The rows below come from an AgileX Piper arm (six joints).
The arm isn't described. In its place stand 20 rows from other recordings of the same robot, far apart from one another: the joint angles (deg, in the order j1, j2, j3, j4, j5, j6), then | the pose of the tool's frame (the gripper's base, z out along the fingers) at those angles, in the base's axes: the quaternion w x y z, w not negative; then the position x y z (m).
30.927 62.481 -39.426 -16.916 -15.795 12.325 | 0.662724 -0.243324 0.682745 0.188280 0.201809 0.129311 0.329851
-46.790 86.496 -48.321 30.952 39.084 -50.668 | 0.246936 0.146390 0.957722 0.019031 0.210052 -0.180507 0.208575
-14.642 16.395 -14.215 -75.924 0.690 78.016 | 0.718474 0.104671 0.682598 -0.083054 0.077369 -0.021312 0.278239
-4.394 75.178 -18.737 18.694 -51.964 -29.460 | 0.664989 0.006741 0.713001 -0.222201 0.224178 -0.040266 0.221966
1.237 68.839 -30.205 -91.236 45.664 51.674 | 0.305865 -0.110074 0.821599 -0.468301 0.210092 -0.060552 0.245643
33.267 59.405 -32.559 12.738 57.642 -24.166 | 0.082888 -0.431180 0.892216 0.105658 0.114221 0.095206 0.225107
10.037 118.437 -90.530 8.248 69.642 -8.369 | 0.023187 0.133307 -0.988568 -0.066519 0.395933 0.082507 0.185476
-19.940 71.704 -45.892 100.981 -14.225 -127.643 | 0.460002 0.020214 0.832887 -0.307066 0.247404 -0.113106 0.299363
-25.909 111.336 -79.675 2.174 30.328 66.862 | 0.261240 0.702997 0.651868 0.112321 0.380574 -0.182933 0.202831
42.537 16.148 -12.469 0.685 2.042 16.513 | 0.609225 -0.156214 0.694204 0.350032 0.059401 0.054554 0.265227
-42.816 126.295 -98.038 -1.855 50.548 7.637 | 0.130048 0.414275 0.899087 -0.055728 0.337885 -0.316161 0.161567
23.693 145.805 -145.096 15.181 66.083 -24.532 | 0.242464 -0.372194 0.886679 0.128387 0.491666 0.239544 0.213140
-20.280 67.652 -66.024 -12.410 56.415 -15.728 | 0.267382 0.009296 0.943271 -0.196621 0.211939 -0.095683 0.364601
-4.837 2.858 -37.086 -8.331 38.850 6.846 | 0.708697 0.064035 0.700049 -0.059830 -0.009825 -0.007469 0.352305
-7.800 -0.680 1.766 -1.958 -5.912 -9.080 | 0.754909 -0.019482 0.643703 -0.124013 0.055023 -0.007214 0.212814
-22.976 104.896 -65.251 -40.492 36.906 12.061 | 0.125962 0.050060 0.955326 -0.262638 0.322126 -0.175117 0.185950
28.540 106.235 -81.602 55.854 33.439 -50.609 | 0.345170 -0.311176 0.830086 0.308196 0.350582 0.237909 0.267756
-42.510 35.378 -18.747 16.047 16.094 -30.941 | 0.471648 0.179724 0.833697 -0.224045 0.095295 -0.077892 0.247573
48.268 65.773 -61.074 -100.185 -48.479 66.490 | 0.554285 -0.671764 0.336465 0.358180 0.103287 0.216539 0.407927
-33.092 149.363 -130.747 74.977 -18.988 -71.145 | 0.590923 0.330541 0.679036 -0.283659 0.484527 -0.349896 0.183202
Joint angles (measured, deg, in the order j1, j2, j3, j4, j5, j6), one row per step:
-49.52 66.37 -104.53 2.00 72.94 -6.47
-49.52 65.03 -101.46 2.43 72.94 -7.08
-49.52 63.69 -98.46 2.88 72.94 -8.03
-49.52 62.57 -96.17 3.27 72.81 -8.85
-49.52 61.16 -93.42 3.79 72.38 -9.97
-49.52 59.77 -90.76 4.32 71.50 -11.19
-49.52 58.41 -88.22 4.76 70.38 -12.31
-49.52 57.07 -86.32 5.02 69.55 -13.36
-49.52 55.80 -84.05 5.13 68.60 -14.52
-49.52 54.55 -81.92 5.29 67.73 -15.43
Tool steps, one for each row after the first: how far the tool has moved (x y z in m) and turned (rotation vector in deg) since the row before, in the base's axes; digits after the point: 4 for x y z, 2 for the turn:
-0.0009 0.0021 -0.0094 1.16 1.27 0.60
-0.0011 0.0024 -0.0093 0.93 1.40 0.80
-0.0013 0.0024 -0.0069 0.52 0.93 0.70
-0.0016 0.0031 -0.0079 0.32 0.92 0.93
-0.0014 0.0029 -0.0072 -0.11 0.61 0.97
-0.0014 0.0026 -0.0066 -0.34 0.37 0.83
-0.0025 0.0035 -0.0043 -0.66 0.23 0.69
-0.0019 0.0023 -0.0062 -0.56 0.59 0.66
-0.0019 0.0025 -0.0059 -0.41 0.39 0.54

